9 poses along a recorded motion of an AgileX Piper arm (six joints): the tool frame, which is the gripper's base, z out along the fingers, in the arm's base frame.
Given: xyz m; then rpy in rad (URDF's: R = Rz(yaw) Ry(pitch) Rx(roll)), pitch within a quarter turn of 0, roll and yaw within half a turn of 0.
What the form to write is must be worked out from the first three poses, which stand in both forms.
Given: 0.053 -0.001 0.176 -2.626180 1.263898 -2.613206
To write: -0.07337 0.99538 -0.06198 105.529 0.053 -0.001 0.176
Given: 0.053 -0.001 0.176 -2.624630 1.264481 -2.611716
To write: -0.07341 0.99537 -0.06208 105.487 0.053 -0.001 0.176
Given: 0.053 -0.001 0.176 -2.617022 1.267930 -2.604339
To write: -0.07354 0.99534 -0.06238 105.252 0.053 -0.001 0.176
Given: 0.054 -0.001 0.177 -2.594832 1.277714 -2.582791
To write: -0.07385 0.99526 -0.06320 104.583 0.054 -0.001 0.177
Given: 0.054 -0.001 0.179 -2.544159 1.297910 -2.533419
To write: -0.07439 0.99512 -0.06479 103.178 0.054 -0.001 0.179
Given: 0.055 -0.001 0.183 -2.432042 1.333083 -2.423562
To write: -0.07521 0.99488 -0.06748 100.605 0.055 -0.001 0.183
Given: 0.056 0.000 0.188 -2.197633 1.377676 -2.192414
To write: -0.07643 0.99451 -0.07152 96.794 0.056 0.000 0.188
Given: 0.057 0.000 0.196 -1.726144 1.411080 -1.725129
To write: -0.07813 0.99395 -0.07714 91.762 0.057 0.000 0.196
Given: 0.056 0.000 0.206 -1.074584 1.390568 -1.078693
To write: -0.08041 0.99316 -0.08467 85.484 0.056 0.000 0.206
